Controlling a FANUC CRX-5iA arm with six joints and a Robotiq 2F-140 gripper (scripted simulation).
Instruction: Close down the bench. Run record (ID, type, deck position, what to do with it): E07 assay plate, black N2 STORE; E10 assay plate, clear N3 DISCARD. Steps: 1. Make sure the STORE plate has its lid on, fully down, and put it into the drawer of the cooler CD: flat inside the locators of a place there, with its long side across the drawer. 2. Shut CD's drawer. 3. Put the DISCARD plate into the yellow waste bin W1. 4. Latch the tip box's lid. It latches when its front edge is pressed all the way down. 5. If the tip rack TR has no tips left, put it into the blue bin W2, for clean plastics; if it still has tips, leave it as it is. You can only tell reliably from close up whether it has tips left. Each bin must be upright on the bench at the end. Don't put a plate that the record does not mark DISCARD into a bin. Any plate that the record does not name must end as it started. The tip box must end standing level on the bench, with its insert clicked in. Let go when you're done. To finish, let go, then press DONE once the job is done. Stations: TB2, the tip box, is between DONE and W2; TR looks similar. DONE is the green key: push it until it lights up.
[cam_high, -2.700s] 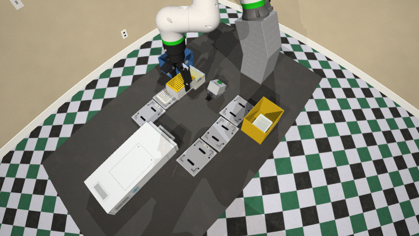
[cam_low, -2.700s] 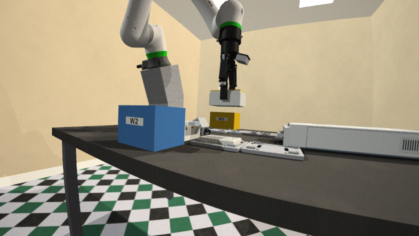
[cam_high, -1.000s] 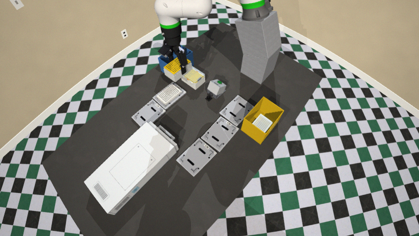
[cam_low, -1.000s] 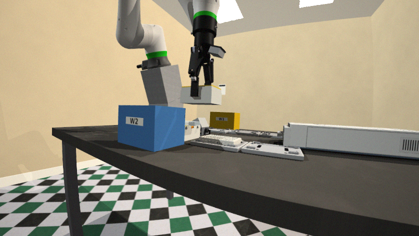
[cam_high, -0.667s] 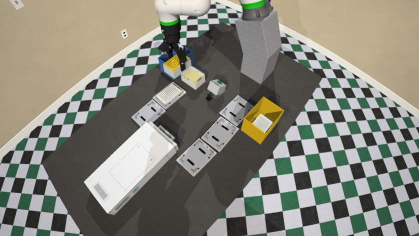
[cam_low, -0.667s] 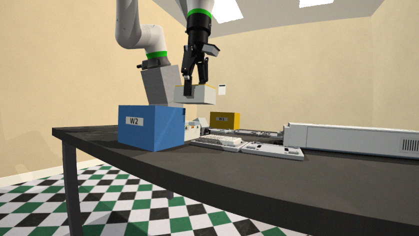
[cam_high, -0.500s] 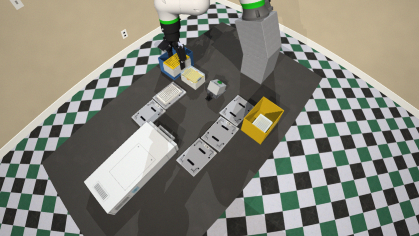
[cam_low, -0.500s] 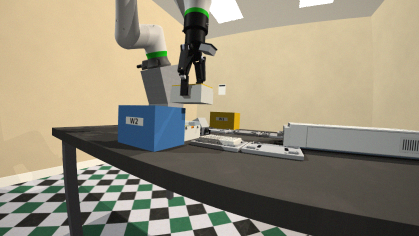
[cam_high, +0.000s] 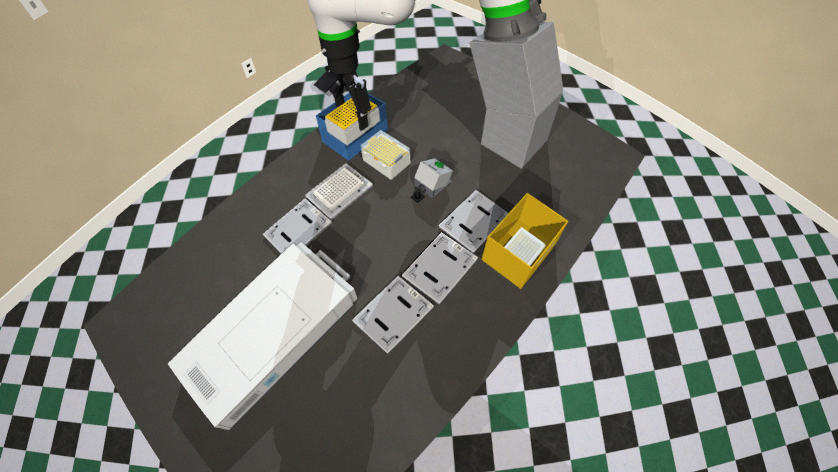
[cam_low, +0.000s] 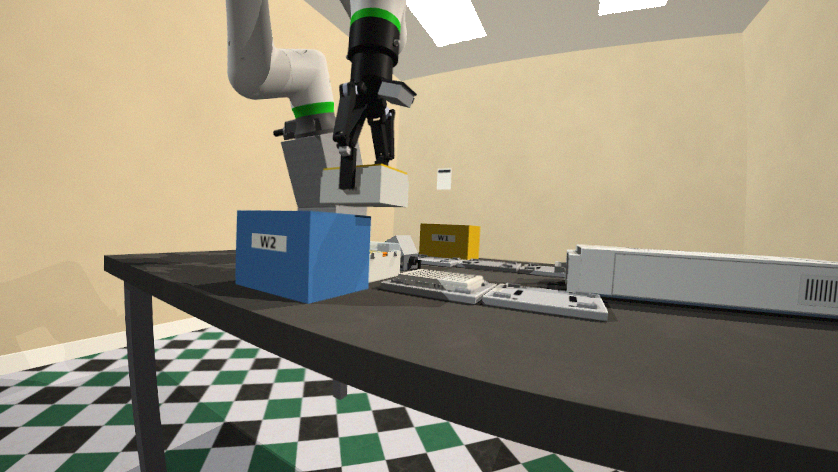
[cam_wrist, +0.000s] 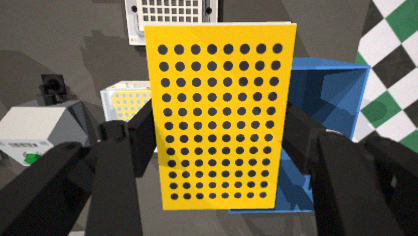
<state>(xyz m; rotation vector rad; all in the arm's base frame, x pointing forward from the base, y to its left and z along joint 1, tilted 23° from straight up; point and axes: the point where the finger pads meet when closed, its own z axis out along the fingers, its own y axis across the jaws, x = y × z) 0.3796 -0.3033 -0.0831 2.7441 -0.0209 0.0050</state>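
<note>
Right now the blue bin W2 is 15 cm below my hand, 8 cm to the right of it and 6 cm behind it. The rest, counted from my hand: white plate: 17 cm below, 13 cm ahead, 5 cm to the left; then tip box TB2: 15 cm below, 8 cm to the left, 4 cm behind; then yellow tip rack TR: 1 cm to the right, 1 cm below, 1 cm behind.
</note>
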